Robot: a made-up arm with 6 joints. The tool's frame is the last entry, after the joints. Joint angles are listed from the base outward.
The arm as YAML. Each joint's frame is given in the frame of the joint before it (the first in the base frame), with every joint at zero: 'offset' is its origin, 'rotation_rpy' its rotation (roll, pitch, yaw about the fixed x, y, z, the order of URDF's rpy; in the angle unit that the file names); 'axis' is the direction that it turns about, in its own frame. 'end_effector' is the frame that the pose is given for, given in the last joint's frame.
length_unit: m
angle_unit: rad
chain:
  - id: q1
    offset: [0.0, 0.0, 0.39]
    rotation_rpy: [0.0, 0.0, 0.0]
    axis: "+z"
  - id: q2
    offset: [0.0, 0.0, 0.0]
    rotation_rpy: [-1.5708, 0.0, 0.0]
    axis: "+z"
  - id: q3
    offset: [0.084, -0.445, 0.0]
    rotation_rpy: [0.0, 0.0, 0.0]
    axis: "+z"
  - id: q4
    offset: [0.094, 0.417, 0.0]
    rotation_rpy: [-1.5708, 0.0, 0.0]
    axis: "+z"
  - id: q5
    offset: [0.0, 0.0, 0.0]
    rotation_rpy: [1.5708, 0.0, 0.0]
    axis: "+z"
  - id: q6
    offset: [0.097, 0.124, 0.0]
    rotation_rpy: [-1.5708, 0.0, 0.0]
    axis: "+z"
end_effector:
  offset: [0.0, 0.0, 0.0]
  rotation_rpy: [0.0, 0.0, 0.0]
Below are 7 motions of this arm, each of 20 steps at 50 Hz.
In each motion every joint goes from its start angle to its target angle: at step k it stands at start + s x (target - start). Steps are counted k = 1, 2, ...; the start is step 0. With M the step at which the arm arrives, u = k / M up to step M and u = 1 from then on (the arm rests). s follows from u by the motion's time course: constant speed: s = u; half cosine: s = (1 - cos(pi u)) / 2; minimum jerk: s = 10 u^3 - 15 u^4 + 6 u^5.
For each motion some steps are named. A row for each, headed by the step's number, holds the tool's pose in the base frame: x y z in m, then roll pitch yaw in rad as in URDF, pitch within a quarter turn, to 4 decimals.
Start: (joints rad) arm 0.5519 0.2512 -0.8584 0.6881 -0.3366 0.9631
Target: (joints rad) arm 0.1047 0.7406 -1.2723 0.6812 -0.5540 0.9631
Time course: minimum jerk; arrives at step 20
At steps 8, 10, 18, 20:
8: 0.6696 0.1956 0.4649 -2.2187 -0.1256 -1.3837
10: 0.7097 0.1476 0.4407 -2.1971 -0.1429 -1.4808
18: 0.7858 -0.0079 0.3628 -2.1368 -0.1884 -1.7430
20: 0.7866 -0.0109 0.3613 -2.1357 -0.1892 -1.7475

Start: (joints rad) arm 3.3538 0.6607 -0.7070 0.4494 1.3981 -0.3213
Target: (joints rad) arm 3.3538 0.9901 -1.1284 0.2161 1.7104 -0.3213
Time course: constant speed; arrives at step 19
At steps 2, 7, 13, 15, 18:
2: -0.3559 -0.1227 0.1480 -2.0899 1.1786 -2.2731
7: -0.3807 -0.1250 0.1259 -1.9416 1.1975 -2.0721
13: -0.4077 -0.1252 0.0975 -1.7535 1.2128 -1.8201
15: -0.4160 -0.1247 0.0876 -1.6889 1.2161 -1.7341
18: -0.4278 -0.1234 0.0725 -1.5907 1.2193 -1.6039

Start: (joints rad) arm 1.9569 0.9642 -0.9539 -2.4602 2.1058 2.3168
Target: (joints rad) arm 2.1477 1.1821 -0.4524 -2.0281 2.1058 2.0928
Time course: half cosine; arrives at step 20
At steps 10, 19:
10: -0.1009 0.4566 0.0518 1.2698 -0.3209 2.9442
19: -0.0328 0.3074 0.0460 1.4413 0.1183 2.8116

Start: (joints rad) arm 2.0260 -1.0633 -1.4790 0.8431 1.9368 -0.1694
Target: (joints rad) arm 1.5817 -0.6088 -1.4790 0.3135 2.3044 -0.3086
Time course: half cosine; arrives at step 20
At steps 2, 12, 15, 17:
2: -0.0689 -0.1144 1.0575 -2.7025 -0.7536 2.5670
12: -0.0923 0.0988 1.0003 -2.7988 -0.2146 2.2592
15: -0.0721 0.1566 0.9752 -2.8146 -0.0363 2.1621
17: -0.0592 0.1808 0.9630 -2.8200 0.0469 2.1176

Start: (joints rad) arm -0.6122 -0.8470 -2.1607 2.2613 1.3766 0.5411
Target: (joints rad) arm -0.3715 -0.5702 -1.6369 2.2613 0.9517 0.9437
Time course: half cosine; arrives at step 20
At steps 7, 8, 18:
7: -0.1373 0.1634 1.3331 -0.9629 -0.5193 -0.3155
8: -0.1039 0.1362 1.3357 -0.9279 -0.4249 -0.3076
18: 0.2010 -0.0413 1.2527 -0.6104 0.3739 -0.1057

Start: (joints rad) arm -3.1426 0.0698 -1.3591 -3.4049 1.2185 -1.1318
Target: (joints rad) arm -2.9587 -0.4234 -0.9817 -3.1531 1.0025 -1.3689
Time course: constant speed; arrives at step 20
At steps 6, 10, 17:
6: -0.6271 -0.0478 0.8661 -0.6872 0.0502 1.9579
10: -0.5820 -0.0624 0.8762 -0.6938 0.0710 1.9392
17: -0.5018 -0.0814 0.8827 -0.7138 0.1079 1.9140

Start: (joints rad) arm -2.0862 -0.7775 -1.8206 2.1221 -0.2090 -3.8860
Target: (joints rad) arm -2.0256 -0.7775 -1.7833 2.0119 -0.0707 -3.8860
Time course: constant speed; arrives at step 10
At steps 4, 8, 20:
4: -0.0853 0.0533 1.2313 0.6450 0.0312 -0.7569
8: -0.0857 0.0460 1.2367 0.6170 0.0909 -0.7453
20: -0.0856 0.0422 1.2392 0.6034 0.1212 -0.7396

